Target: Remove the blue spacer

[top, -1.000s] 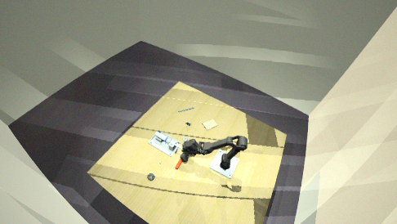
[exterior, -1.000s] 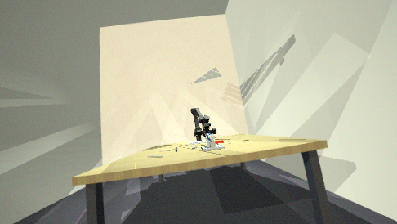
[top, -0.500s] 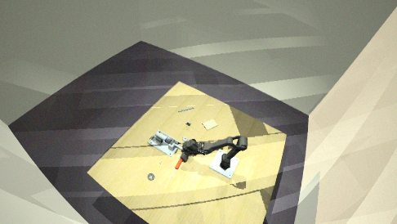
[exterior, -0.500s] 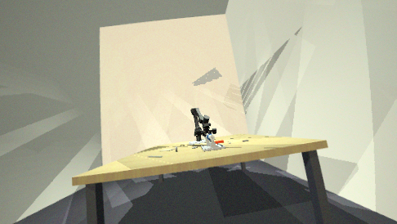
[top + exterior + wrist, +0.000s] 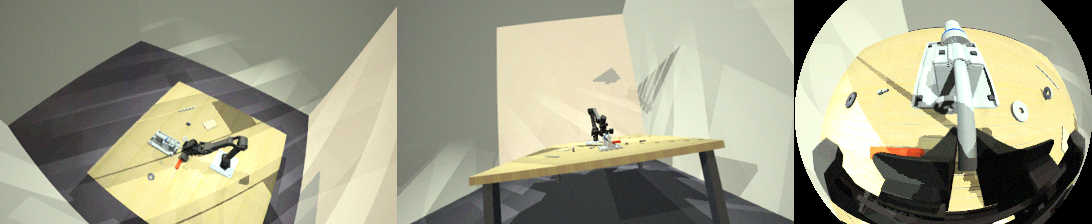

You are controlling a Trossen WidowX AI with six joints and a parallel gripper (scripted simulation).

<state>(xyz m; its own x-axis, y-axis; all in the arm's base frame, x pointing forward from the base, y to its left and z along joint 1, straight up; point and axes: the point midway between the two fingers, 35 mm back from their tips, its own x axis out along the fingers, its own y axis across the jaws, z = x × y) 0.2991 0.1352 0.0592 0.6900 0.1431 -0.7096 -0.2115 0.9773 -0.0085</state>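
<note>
Right now my gripper tip is 60 mm short of the long pale shaft, 20 mm below it and 10 mm to the right of it. Round my gripper tip: thin bar 370 mm to the right, 290 mm ahead, 50 mm below; then blue spacer 140 mm ahead, 30 mm to the left, 20 mm above; then paper slip 390 mm to the right, 50 mm below, 10 mm ahead.
</note>
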